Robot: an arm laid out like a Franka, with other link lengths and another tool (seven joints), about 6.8 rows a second.
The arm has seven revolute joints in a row. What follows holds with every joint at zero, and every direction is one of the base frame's.
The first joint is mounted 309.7 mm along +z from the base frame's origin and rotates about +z.
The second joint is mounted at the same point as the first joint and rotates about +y.
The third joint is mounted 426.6 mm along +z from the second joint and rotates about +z.
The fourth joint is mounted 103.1 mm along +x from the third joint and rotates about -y.
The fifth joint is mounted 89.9 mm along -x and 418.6 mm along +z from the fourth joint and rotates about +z.
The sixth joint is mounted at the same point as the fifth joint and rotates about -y.
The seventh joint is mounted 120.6 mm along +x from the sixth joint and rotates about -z.
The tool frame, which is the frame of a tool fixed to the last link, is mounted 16 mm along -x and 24 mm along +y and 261 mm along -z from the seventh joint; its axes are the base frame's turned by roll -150, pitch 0 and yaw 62.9 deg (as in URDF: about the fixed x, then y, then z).
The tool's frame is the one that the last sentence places.
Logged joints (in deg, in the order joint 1, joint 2, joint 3, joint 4, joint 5, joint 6, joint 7), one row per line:
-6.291 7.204 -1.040 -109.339 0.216 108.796 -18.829
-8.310 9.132 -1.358 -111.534 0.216 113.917 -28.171
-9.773 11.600 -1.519 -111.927 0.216 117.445 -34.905
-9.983 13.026 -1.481 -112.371 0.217 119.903 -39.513
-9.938 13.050 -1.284 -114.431 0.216 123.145 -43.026
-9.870 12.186 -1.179 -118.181 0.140 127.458 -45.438
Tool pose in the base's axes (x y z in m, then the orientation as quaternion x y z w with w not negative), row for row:
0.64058 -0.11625 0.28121 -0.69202 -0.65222 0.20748 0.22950
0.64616 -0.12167 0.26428 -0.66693 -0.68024 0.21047 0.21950
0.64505 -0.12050 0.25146 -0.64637 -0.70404 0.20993 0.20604
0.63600 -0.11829 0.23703 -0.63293 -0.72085 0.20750 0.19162
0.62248 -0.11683 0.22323 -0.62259 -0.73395 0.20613 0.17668
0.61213 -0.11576 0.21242 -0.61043 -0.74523 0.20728 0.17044
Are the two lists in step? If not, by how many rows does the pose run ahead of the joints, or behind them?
The pose runs 2 rows ahead of the joints: the pose in row i belongs to the joints in row i + 2.
